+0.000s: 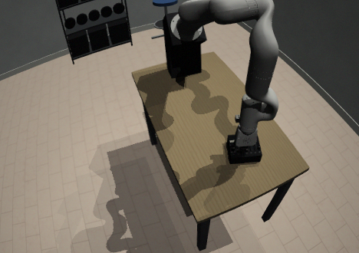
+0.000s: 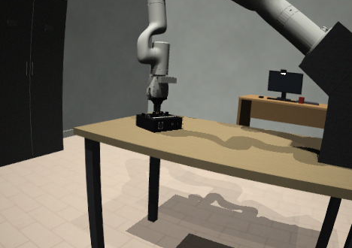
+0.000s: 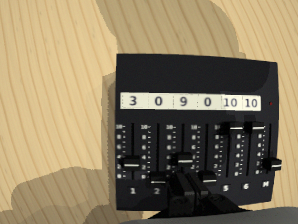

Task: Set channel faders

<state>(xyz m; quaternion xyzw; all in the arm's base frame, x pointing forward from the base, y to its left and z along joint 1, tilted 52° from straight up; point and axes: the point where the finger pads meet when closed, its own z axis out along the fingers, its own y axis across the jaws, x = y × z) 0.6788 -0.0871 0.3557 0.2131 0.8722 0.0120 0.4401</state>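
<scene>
My gripper is now 4 cm past the fader cap, 2 cm to the left of it and 2 cm above it. From my hand the other things lie so: master fader (8 cm to the left, 4 cm ahead, 2 cm below).
</scene>
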